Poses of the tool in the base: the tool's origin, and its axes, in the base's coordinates. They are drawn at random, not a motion.
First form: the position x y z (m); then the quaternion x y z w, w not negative.
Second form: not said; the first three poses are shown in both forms.
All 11 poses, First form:
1: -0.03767 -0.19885 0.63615 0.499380 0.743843 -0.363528 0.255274
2: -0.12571 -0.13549 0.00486 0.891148 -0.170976 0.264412 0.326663
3: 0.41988 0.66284 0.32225 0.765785 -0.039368 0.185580 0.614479
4: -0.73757 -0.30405 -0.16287 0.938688 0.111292 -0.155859 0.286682
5: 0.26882 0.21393 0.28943 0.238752 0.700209 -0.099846 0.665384
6: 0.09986 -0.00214 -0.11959 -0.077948 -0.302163 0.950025 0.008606
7: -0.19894 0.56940 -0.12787 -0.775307 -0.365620 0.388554 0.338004
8: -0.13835 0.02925 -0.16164 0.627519 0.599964 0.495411 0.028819
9: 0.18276 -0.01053 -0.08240 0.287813 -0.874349 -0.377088 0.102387
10: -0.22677 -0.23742 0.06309 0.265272 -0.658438 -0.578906 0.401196
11: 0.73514 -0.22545 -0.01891 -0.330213 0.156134 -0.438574 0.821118
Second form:
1:
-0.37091 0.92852 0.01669 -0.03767
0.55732 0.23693 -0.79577 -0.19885
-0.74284 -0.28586 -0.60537 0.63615
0 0 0 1

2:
0.80171 -0.47748 0.35956 -0.12571
-0.13198 -0.72812 -0.67263 -0.13549
0.58296 0.49179 -0.64676 0.00486
0 0 0 1

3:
0.92802 -0.28836 0.23585 0.41988
0.16778 -0.24173 -0.95573 0.66284
0.33261 0.92650 -0.17595 0.32225
0 0 0 1

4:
0.92664 0.29830 -0.22880 -0.73757
0.11957 -0.81085 -0.57290 -0.30405
-0.35642 0.50352 -0.78704 -0.16287
0 0 0 1

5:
-0.00052 0.46722 0.88414 0.26882
0.20148 0.86606 -0.45755 0.21393
-0.97949 0.17790 -0.09459 0.28943
0 0 0 1

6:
-0.98770 0.03075 -0.15331 0.09986
0.06346 -0.81725 -0.57278 -0.00214
-0.14290 -0.57547 0.80524 -0.11959
0 0 0 1

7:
0.43070 0.30427 -0.84966 -0.19894
0.82960 -0.50415 0.23999 0.56940
-0.35534 -0.80824 -0.46956 -0.12787
0 0 0 1

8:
-0.21078 0.72442 0.65634 -0.13835
0.78153 -0.27842 0.55829 0.02925
0.58718 0.63063 -0.50747 -0.16164
0 0 0 1

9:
-0.81336 -0.42608 -0.39611 0.18276
-0.58052 0.54994 0.60048 -0.01053
-0.03802 0.71835 -0.69464 -0.08240
0 0 0 1

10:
-0.53735 0.11518 -0.83546 -0.22677
-0.81384 0.18900 0.54950 -0.23742
0.22119 0.97520 -0.00782 0.06309
0 0 0 1

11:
0.56655 0.61713 0.54605 0.73514
-0.82336 0.39722 0.40533 -0.22545
0.03324 -0.67924 0.73316 -0.01891
0 0 0 1

